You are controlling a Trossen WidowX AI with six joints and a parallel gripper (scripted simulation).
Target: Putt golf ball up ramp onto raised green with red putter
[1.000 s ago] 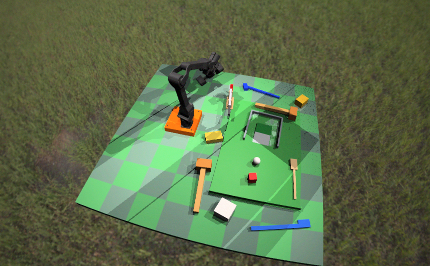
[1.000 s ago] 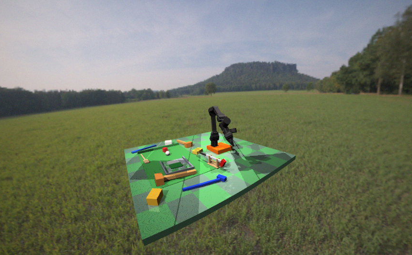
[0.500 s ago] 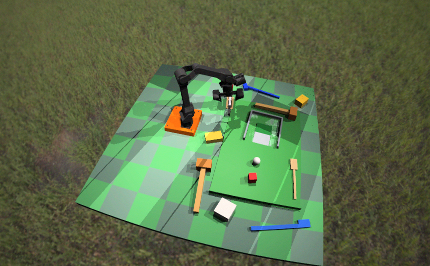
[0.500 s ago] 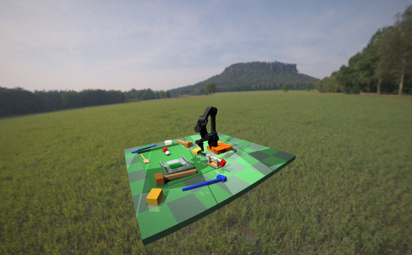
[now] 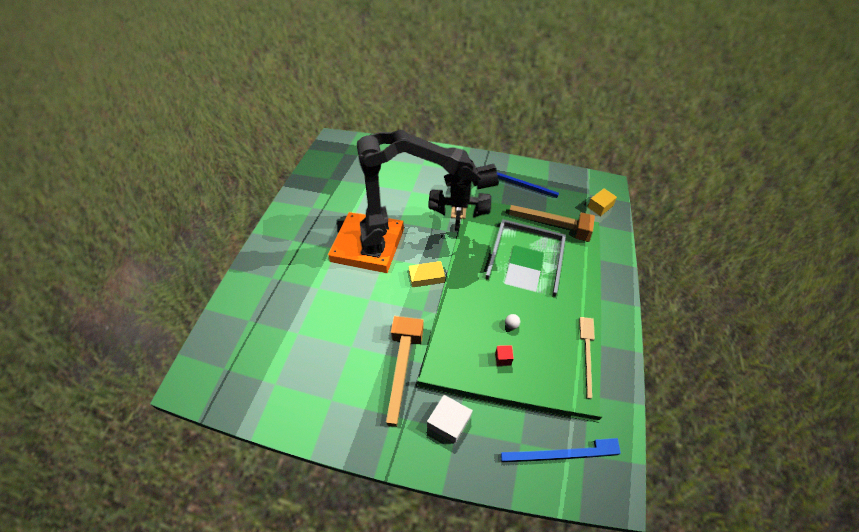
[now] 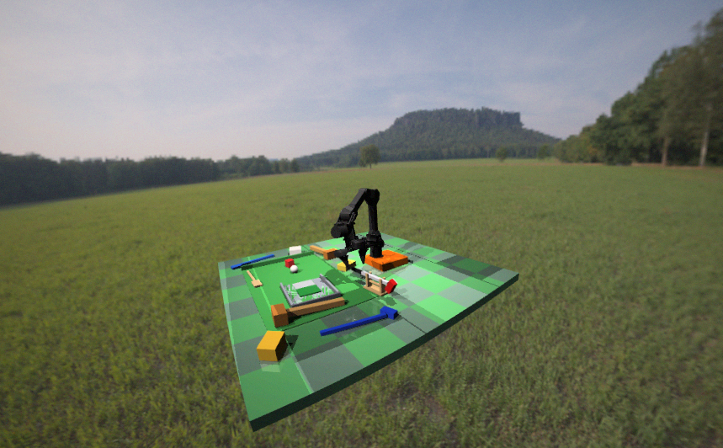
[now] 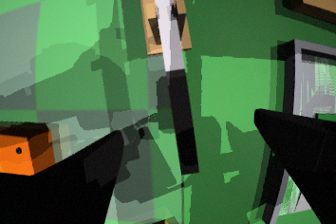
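The red putter lies 110 mm to the left of my gripper tip, 20 mm below it and 20 mm behind it. Round my gripper tip: white golf ball 310 mm to the right, 220 mm ahead, 60 mm below; then red cube 420 mm to the right, 210 mm ahead, 60 mm below; then thin tan paddle 440 mm ahead, 340 mm to the right, 80 mm below.
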